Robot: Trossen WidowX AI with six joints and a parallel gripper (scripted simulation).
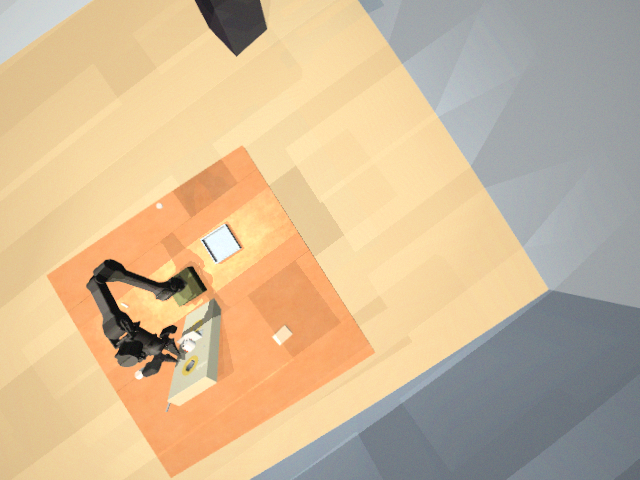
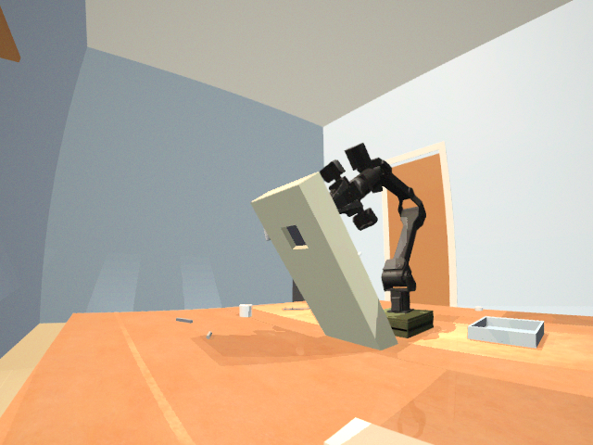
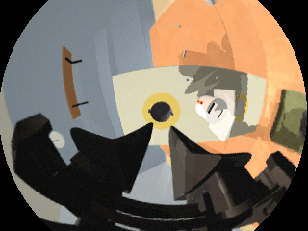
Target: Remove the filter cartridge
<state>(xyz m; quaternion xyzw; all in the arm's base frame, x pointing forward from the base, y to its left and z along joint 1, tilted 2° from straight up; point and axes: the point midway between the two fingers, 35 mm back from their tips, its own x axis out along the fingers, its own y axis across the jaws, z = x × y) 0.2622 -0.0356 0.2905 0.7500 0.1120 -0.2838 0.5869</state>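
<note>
The round filter cartridge is 10 cm below my gripper tip and 2 cm behind it. Also, from my gripper tip: grey tray 34 cm to the left, 31 cm below, 31 cm behind; white flat piece 31 cm below, 26 cm ahead, 25 cm to the left; dark rod 46 cm to the right, 31 cm below, 13 cm ahead.
</note>
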